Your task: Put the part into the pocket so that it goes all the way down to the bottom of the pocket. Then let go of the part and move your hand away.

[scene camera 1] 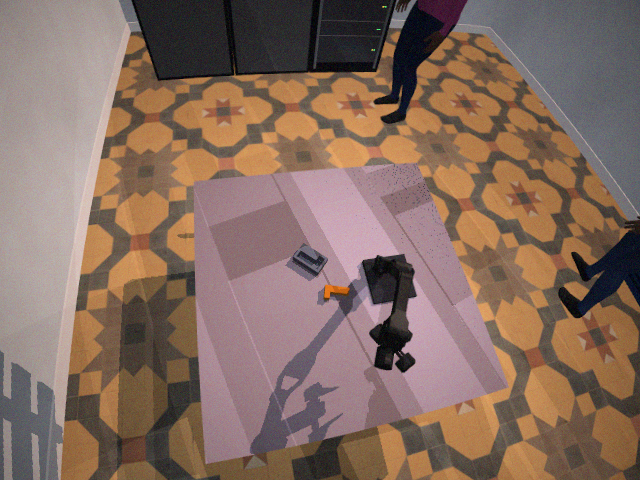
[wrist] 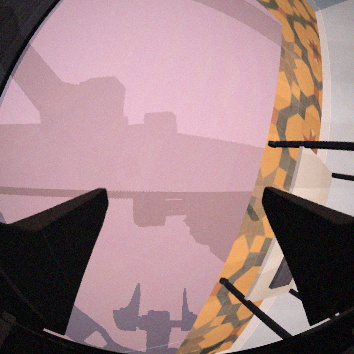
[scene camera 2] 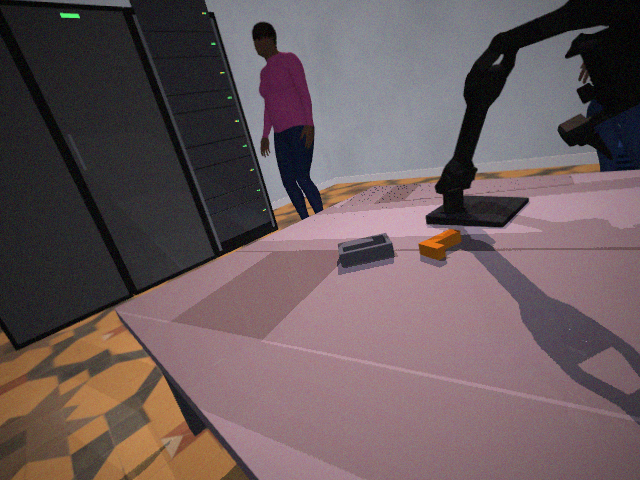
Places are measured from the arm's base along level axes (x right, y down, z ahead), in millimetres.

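Pixels of known places: gripper, between the fingertips: (scene camera 1: 394, 354) (wrist: 186, 195); arm's base, origin of its link: (scene camera 1: 379, 268) (scene camera 2: 453, 209).
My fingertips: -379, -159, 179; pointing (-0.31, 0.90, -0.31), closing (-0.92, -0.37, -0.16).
Observation:
For each thing: its middle in the pictures, then the offset to it from my fingertips, as dx, dy, dz. Level surfaces: height alone.
- orange L-shaped part, middle of its body: (scene camera 2: 444, 243) (scene camera 1: 336, 293) +340, +168, +63
- grey block with the pocket, middle of its body: (scene camera 2: 364, 249) (scene camera 1: 310, 259) +538, +164, +113
- pink table, height of its surface: dy +183
The orange L-shaped part (scene camera 1: 338, 290) (scene camera 2: 439, 245) lies flat on the table, between the pocket block and the arm's base. The grey block with the pocket (scene camera 1: 306, 266) (scene camera 2: 368, 254) stands beside it, farther from the base; its recess is open at the top and shows no part in it. My gripper (scene camera 1: 395, 361) (wrist: 186, 195) is open and empty, raised high above the table, on the far side of the base from the pocket block. Its fingers stand wide apart in the wrist view. The part and the block do not show in the wrist view.
The arm's black base plate (scene camera 1: 379, 291) (scene camera 2: 491, 211) stands near the part. The pink table (scene camera 1: 258, 320) (scene camera 2: 310, 403) (wrist: 200, 75) bears shadows of the arm. Dark cabinets (scene camera 1: 273, 36) (scene camera 2: 62, 155) and a person in a magenta top (scene camera 1: 408, 62) (scene camera 2: 286, 93) stand beyond the table.

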